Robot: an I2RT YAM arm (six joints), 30 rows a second.
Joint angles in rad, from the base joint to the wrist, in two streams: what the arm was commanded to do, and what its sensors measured. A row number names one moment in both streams.
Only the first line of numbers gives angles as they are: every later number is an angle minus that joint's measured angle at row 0.
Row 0, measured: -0.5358, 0.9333, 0.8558, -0.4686, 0.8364, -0.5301
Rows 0 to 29, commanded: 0.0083, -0.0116, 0.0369, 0.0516, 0.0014, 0.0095; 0.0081, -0.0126, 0.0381, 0.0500, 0.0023, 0.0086; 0.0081, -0.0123, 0.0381, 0.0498, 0.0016, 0.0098; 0.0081, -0.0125, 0.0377, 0.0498, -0.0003, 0.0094; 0.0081, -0.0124, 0.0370, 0.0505, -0.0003, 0.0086; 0.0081, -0.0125, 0.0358, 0.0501, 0.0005, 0.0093; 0.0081, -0.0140, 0.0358, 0.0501, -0.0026, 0.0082; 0.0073, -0.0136, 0.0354, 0.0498, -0.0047, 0.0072; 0.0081, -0.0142, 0.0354, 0.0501, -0.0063, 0.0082; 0.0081, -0.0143, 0.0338, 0.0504, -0.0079, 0.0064; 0.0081, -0.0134, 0.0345, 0.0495, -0.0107, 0.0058; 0.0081, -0.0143, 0.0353, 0.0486, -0.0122, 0.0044; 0.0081, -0.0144, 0.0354, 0.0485, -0.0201, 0.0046; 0.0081, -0.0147, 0.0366, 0.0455, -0.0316, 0.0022; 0.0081, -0.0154, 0.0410, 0.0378, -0.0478, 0.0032; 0.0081, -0.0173, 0.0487, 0.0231, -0.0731, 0.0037; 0.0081, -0.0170, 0.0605, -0.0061, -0.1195, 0.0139; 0.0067, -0.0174, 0.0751, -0.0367, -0.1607, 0.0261; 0.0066, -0.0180, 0.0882, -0.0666, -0.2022, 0.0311; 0.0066, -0.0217, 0.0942, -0.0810, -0.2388, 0.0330; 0.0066, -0.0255, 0.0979, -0.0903, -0.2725, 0.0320; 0.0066, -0.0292, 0.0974, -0.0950, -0.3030, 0.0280; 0.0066, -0.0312, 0.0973, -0.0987, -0.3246, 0.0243; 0.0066, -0.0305, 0.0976, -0.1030, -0.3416, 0.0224; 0.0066, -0.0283, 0.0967, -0.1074, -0.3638, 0.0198; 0.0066, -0.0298, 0.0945, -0.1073, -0.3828, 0.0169; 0.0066, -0.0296, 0.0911, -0.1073, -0.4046, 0.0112; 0.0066, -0.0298, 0.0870, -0.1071, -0.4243, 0.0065; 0.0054, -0.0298, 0.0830, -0.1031, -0.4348, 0.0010; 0.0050, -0.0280, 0.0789, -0.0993, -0.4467, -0.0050
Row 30, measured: 0.0031, -0.0141, 0.0584, -0.1019, -0.3723, 0.0054
